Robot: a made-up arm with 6 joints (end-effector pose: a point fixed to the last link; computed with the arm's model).
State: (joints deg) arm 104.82 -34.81 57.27 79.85 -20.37 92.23
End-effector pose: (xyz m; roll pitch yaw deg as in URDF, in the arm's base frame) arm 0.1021 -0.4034 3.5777 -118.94 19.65 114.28
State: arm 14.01 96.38 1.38 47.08 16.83 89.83
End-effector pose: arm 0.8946 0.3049 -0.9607 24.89 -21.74 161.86
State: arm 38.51 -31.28 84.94 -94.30 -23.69 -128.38
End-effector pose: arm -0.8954 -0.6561 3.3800 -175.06 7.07 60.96
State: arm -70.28 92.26 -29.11 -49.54 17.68 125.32
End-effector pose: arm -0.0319 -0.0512 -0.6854 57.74 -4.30 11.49
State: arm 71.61 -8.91 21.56 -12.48 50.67 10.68
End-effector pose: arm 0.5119 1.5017 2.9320 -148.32 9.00 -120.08
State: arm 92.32 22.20 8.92 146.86 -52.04 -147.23
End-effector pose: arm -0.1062 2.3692 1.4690 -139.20 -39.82 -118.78
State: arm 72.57 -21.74 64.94 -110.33 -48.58 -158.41
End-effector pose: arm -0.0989 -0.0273 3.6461 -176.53 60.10 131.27
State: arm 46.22 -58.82 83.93 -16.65 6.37 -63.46
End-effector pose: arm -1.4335 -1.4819 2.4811 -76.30 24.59 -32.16
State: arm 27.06 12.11 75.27 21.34 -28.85 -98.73
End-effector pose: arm 1.0026 0.5383 3.5329 165.79 4.48 -96.90
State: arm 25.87 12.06 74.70 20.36 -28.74 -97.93
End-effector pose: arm 1.0268 0.5243 3.5259 165.45 3.98 -97.68
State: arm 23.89 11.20 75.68 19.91 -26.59 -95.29
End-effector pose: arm 0.9785 0.4617 3.5557 169.73 3.79 -100.22
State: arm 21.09 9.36 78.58 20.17 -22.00 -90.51
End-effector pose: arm 0.8298 0.3522 3.6202 179.45 4.56 -105.22
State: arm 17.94 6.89 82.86 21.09 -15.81 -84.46
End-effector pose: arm 0.5955 0.2303 3.6854 -167.58 7.32 -112.20
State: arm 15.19 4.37 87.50 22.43 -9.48 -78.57
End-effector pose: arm 0.3300 0.1330 3.7200 -154.90 12.23 -119.15
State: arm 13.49 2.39 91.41 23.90 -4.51 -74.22
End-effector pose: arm 0.1055 0.0739 3.7216 -145.43 17.63 -124.03
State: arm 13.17 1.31 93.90 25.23 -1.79 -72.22
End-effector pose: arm -0.0298 0.0452 3.7110 -140.26 21.33 -125.98
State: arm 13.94 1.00 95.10 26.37 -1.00 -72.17
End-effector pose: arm -0.0844 0.0330 3.7041 -138.48 22.83 -125.74
